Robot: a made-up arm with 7 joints.
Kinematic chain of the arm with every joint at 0, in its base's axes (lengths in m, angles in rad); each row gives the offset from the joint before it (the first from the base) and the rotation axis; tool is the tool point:
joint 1: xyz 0 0 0.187 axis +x
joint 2: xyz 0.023 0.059 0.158 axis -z
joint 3: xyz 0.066 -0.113 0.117 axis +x
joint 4: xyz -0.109 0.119 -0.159 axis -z
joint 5: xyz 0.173 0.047 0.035 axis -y
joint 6: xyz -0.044 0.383 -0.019 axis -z
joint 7: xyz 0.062 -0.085 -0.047 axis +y
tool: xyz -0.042 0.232 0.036
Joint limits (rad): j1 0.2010..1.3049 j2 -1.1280..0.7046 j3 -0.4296..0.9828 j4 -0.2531..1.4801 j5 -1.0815..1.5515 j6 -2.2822..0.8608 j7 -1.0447..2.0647
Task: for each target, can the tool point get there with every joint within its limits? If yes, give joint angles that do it. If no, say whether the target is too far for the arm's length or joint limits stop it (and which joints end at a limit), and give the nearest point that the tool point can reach.
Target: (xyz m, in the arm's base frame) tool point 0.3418 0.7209 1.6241
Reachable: no: too far | nearest point 0.1804 0.3513 1.0690 | short by 0.686 m
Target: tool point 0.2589 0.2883 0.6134
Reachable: yes | joints 0.6792 -0.3411 -0.1168 0.9007 -0.3890 -1.5283 1.4628
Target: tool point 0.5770 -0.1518 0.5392
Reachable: yes | joints 1.0774 0.2439 0.4237 0.7944 0.7731 0.0319 0.1668
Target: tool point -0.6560 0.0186 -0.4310
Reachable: no: joint limits stop it (at a limit: joint 1, joint 2, joint 3, joint 4, joint 7) | nearest point -0.3898 0.1588 -0.0304 | short by 0.501 m
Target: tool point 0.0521 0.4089 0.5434
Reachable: yes | joints 0.3432 -0.2264 0.0794 0.4383 -0.1707 -1.5940 0.0350
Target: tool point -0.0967 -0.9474 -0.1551
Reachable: no: joint limits stop it (at a limit: joint 2, joint 3, joint 4, joint 7) | nearest point 0.1504 -0.4808 0.0134 | short by 0.554 m
